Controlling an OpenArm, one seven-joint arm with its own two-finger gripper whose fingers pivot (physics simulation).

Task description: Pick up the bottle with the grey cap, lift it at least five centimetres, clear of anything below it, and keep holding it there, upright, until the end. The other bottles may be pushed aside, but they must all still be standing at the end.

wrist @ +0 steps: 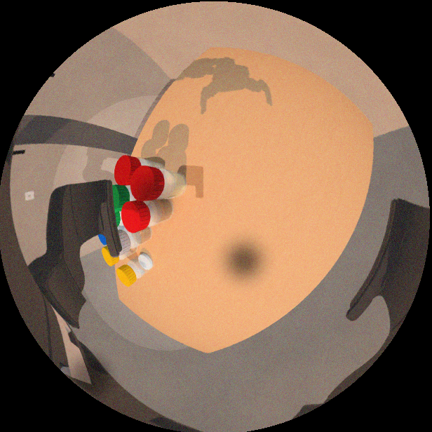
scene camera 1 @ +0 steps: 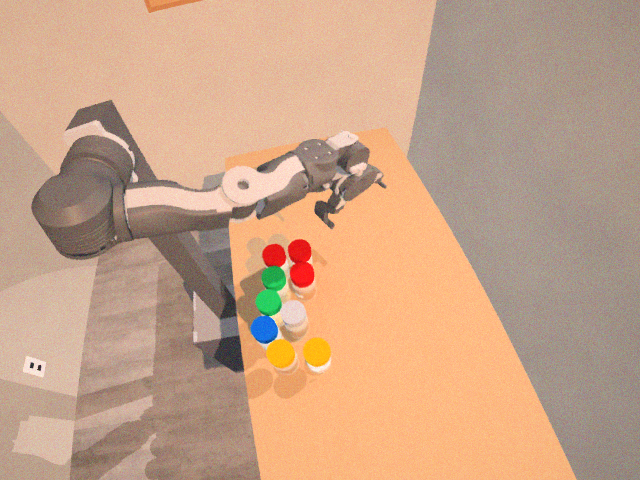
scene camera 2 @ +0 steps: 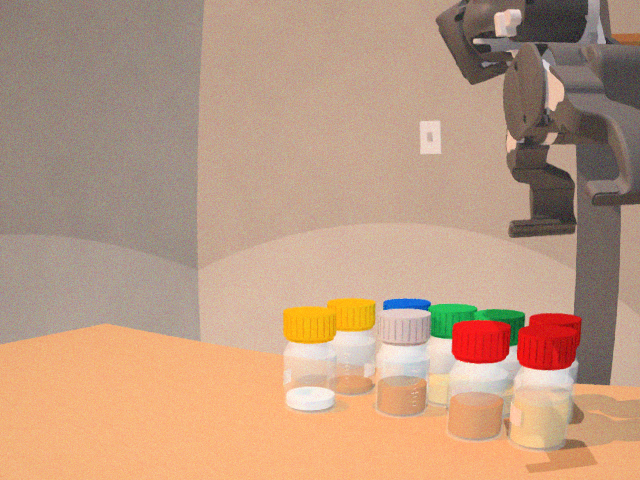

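Observation:
The bottle with the grey cap (scene camera 1: 294, 313) (scene camera 2: 402, 361) (wrist: 140, 236) stands upright on the table among the other bottles. In the wrist view one finger covers part of its cap. My gripper (scene camera 1: 356, 204) (wrist: 212, 243) is open and empty, its fingers wide apart. It hangs above the table, higher than the caps and beyond the red-capped end of the group, off to the side of the grey-capped bottle. In scene camera 2 a dark finger shows above and behind the red caps.
A green-capped bottle (scene camera 1: 268, 302) and a blue-capped bottle (scene camera 1: 264, 329) stand close beside the grey one. Two yellow-capped bottles (scene camera 1: 281, 353) (scene camera 1: 316, 352) stand on one side, three red-capped bottles (scene camera 1: 301, 274) (scene camera 1: 299, 251) (scene camera 1: 273, 255) and another green-capped bottle (scene camera 1: 273, 278) on the other. All stand upright.

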